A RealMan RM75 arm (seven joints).
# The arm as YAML. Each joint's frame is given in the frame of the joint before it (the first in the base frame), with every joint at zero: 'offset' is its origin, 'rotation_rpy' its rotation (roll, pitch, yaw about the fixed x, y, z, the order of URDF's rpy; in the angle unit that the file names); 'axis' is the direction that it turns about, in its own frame. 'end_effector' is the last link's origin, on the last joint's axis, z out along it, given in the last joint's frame.
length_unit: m
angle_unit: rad
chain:
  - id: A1
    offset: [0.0, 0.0, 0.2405]
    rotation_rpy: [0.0, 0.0, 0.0]
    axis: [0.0, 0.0, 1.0]
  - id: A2
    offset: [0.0, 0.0, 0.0]
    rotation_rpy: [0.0, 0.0, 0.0]
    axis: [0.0, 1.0, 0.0]
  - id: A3
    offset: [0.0, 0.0, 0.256]
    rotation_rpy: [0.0, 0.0, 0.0]
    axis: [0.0, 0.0, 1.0]
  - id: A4
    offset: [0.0, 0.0, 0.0]
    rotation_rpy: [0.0, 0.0, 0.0]
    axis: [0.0, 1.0, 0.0]
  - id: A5
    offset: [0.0, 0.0, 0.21]
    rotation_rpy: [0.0, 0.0, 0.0]
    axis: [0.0, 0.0, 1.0]
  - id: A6
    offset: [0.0, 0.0, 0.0]
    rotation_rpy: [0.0, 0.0, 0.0]
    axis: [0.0, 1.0, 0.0]
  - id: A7
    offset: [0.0, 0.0, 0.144]
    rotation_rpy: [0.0, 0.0, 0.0]
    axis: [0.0, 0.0, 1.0]
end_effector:
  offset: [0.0, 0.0, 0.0]
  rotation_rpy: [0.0, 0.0, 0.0]
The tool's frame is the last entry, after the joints.
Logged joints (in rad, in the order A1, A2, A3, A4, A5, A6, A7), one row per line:
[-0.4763, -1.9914, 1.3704, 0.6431, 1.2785, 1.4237, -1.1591]
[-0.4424, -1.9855, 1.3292, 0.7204, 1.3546, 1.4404, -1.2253]
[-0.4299, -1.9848, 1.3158, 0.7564, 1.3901, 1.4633, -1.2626]
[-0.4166, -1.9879, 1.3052, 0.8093, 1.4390, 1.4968, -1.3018]
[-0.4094, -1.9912, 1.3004, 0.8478, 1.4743, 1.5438, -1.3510]
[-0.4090, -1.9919, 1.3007, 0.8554, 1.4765, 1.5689, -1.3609]
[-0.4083, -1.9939, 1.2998, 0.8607, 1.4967, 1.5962, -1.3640]
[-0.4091, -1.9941, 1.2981, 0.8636, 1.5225, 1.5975, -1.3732]
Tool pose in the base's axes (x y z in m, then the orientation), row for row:
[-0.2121, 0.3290, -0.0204, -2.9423, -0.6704, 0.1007]
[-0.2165, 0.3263, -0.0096, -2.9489, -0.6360, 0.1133]
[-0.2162, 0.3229, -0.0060, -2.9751, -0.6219, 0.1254]
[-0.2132, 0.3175, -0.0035, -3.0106, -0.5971, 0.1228]
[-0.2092, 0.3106, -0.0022, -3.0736, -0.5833, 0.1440]
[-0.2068, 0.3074, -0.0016, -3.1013, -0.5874, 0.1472]
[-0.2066, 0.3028, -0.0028, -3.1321, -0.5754, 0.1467]
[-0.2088, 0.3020, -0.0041, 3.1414, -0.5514, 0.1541]
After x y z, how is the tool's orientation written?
As angles about the fixed x, y, z axes (roll, pitch, yaw), in radians.
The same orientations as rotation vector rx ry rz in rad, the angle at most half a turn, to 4 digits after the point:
[-2.7528, -0.2350, -0.9467]
[-2.7711, -0.2457, -0.8986]
[-2.7974, -0.2511, -0.8859]
[-2.8429, -0.2324, -0.8645]
[-2.8998, -0.2389, -0.8641]
[-2.9221, -0.2334, -0.8798]
[-2.9565, -0.2214, -0.8739]
[-2.9746, -0.2296, -0.8415]

